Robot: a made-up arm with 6 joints.
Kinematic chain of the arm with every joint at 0, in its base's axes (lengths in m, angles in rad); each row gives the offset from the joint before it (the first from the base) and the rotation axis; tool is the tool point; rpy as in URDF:
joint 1: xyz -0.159 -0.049 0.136 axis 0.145 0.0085 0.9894
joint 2: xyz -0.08 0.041 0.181 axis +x
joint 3: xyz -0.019 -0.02 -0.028 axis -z
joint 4: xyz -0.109 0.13 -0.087 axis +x
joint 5: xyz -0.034 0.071 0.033 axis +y
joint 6: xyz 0.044 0 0.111 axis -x
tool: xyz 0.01 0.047 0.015 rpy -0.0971 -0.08 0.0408
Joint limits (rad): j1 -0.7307..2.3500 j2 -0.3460..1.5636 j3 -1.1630..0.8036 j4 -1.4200..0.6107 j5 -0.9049..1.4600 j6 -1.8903..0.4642
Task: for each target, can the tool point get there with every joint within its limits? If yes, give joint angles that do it. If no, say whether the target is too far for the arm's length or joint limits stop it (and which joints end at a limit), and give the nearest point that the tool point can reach.
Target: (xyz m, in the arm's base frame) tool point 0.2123 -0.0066 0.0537
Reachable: no: joint limits stop it (at a limit: joint 1, joint 3) | nearest point 0.0724 0.0710 0.0891 | short by 0.164 m
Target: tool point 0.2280 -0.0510 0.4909
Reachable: no: joint limits stop it (at a limit: joint 1, joint 2) | nearest point 0.0870 -0.1611 0.4718 | short by 0.180 m
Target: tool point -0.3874 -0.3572 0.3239
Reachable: yes | joints 2.0160 0.4068 -0.0318 -1.1324 0.3647 -0.6867
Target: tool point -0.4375 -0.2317 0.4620
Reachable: yes | joints 0.7530 0.6529 -0.2165 0.2027 -0.5913 -0.6103
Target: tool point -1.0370 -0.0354 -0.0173
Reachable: no: too far | nearest point -0.6620 -0.0401 0.1440 | short by 0.408 m
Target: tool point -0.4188 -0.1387 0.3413
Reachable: yes | joints 1.8689 0.5701 0.4523 -1.2441 0.7827 -1.0388
